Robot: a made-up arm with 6 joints. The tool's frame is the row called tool. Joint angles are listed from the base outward. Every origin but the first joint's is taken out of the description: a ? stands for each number. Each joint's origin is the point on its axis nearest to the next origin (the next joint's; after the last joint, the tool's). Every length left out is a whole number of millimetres.
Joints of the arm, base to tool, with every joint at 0 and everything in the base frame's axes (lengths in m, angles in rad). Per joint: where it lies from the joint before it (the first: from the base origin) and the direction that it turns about. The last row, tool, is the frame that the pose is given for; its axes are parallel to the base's.
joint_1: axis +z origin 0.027 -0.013 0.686
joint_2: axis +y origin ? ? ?
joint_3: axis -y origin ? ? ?
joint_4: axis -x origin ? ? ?
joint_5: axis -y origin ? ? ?
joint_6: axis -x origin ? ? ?
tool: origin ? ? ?
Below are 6 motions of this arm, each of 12 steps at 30 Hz.
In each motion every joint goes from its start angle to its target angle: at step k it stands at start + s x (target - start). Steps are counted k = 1, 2, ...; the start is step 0. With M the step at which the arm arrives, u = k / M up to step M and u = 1 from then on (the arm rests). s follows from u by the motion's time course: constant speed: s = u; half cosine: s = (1 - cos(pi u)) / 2; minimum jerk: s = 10 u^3 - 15 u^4 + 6 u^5.
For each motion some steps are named. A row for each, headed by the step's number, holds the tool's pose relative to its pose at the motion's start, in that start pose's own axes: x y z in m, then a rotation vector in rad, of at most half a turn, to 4 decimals.
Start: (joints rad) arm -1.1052 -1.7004 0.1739 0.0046 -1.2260 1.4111
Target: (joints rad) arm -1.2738 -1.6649 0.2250 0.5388 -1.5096 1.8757
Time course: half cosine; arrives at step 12
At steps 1, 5, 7, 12:
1: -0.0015 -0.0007 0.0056 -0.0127 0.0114 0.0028
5: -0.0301 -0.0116 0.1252 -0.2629 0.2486 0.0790
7: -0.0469 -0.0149 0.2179 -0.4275 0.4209 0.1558
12: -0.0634 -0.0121 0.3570 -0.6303 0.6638 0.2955

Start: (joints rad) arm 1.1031 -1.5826 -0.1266 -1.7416 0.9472 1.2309
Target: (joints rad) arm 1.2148 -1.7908 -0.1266 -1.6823 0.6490 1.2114
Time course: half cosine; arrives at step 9
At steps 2, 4, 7, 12:
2: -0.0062 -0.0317 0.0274 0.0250 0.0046 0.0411
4: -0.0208 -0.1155 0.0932 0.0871 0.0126 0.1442
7: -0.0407 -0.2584 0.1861 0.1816 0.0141 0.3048
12: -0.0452 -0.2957 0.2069 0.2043 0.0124 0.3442

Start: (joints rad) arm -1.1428 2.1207 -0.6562 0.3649 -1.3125 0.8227
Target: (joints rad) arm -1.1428 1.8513 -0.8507 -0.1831 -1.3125 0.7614
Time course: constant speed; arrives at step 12
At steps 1, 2, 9, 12:
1: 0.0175 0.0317 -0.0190 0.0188 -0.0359 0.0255
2: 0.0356 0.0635 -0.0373 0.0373 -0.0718 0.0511
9: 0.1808 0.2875 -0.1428 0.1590 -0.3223 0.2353
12: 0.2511 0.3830 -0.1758 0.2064 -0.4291 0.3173

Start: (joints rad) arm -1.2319 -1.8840 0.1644 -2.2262 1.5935 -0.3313
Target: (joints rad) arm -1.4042 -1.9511 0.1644 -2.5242 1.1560 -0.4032
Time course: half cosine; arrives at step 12
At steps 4, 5, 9, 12:
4: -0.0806 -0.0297 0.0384 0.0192 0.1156 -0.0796
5: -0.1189 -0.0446 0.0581 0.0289 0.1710 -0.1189
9: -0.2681 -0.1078 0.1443 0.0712 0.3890 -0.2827
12: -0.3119 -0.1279 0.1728 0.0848 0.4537 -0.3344

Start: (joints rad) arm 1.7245 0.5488 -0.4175 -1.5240 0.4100 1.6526
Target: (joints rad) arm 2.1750 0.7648 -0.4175 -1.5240 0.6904 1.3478
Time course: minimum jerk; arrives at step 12
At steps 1, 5, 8, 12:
1: 0.0003 0.0030 0.0003 -0.0006 0.0002 -0.0001
5: 0.0102 0.2117 0.0080 -0.0437 0.0054 -0.0096
8: -0.0085 0.4892 -0.0288 -0.1069 -0.0161 -0.0340
12: -0.0285 0.6188 -0.0657 -0.1383 -0.0384 -0.0481

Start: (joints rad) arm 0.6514 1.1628 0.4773 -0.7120 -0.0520 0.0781
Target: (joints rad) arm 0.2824 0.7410 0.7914 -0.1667 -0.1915 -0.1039
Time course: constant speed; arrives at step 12
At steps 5, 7, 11, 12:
5: -0.3486 -0.0671 0.4651 -0.0758 -0.2716 0.0395
7: -0.5290 -0.1002 0.6218 -0.1130 -0.3854 0.0303
11: -0.9477 -0.1630 0.8645 -0.1934 -0.6175 -0.0301
12: -1.0619 -0.1759 0.9083 -0.2140 -0.6760 -0.0537

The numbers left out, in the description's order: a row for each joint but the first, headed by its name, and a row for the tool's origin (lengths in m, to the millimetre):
joint_2: 0.013 0.015 0
joint_3: 0.024 0 1.694
joint_4: 0.705 0 0.004
joint_5: 0 -0.193 0.003
joint_6: 0.03 0 0.005
tool: 0 -0.015 0.013

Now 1 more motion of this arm.
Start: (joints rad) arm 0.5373 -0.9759 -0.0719 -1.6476 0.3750 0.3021
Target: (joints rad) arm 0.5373 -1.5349 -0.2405 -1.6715 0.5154 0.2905
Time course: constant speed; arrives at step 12
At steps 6, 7, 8, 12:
6: -0.4109 0.0020 0.1643 0.0943 -0.1026 0.1501
7: -0.4785 -0.0094 0.1887 0.1112 -0.1192 0.1747
8: -0.5455 -0.0241 0.2121 0.1283 -0.1355 0.1991
12: -0.8042 -0.1138 0.2950 0.2003 -0.1991 0.2958

